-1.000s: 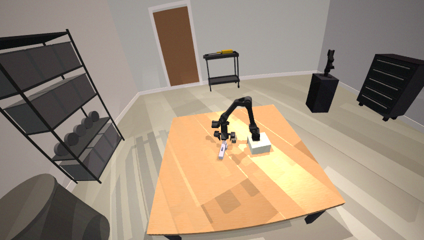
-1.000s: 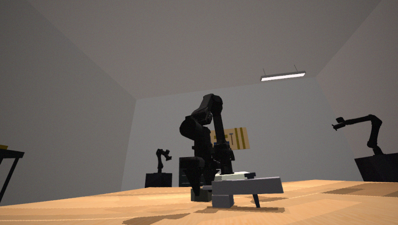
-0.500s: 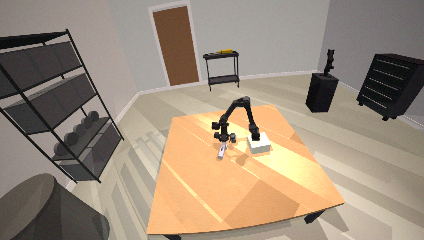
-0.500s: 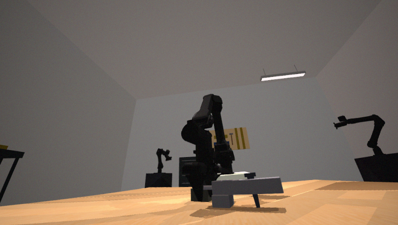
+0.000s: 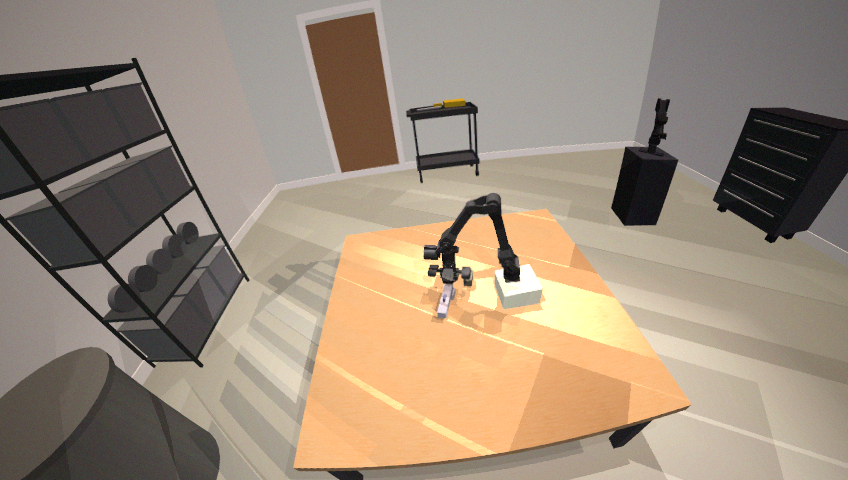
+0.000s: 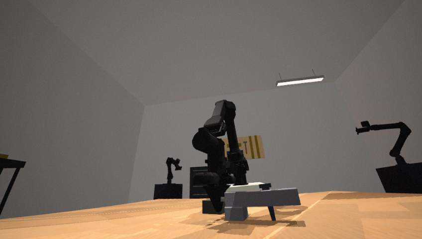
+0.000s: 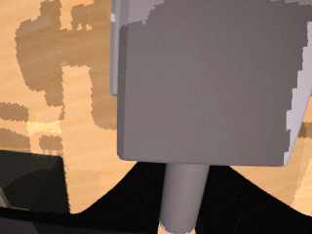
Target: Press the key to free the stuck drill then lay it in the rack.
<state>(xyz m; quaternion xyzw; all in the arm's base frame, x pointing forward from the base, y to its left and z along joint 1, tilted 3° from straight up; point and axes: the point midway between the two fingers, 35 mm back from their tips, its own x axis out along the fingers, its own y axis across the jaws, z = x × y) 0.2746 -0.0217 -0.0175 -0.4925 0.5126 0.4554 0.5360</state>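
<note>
Now: the drill 50 mm to the left of my gripper tip and 30 mm above it. Round my gripper tip: dark t-shaped post 140 mm to the left, 30 mm above, 10 mm ahead; then rack 80 mm behind, 40 mm to the right; then long grey body 110 mm to the left, 30 mm above, 10 mm ahead.
</note>
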